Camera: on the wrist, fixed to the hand. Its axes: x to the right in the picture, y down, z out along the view.
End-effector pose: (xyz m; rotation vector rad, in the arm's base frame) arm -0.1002 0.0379 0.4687 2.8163 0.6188 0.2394
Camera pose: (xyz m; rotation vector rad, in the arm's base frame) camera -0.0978 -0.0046 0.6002 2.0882 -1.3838 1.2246
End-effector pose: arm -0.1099 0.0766 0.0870 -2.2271 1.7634 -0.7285
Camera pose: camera -0.2316 0.0752 0.1525 0.1839 -2.9354 0.4934
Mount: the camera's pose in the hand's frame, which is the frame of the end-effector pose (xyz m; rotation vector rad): -0.0022 0.0743 -0.1165 -0.4748 0.5854 1.5069
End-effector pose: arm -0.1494 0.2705 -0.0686 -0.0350 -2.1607 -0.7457
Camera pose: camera -0.0457 0.2713 0.0228 -1.3251 -0.8778 -0.2347
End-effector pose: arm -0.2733 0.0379 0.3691 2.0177 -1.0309 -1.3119
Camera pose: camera -0.1904 -0.0012 0.4725 0.6833 -1.2698 -0.0797
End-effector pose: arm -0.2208 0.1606 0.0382 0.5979 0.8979 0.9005
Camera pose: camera -0.3515 0.2053 0.0365 0.5383 0.5704 2.6617
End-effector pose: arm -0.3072 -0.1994 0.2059 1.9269 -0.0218 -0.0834
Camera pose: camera -0.2995 -0.1164 0.3161 1.0049 -0.9330 1.3278
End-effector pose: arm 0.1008 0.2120 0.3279 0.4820 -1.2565 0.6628
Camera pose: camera 0.1311 0.3427 0.2947 -1.1399 -0.9756 1.5260
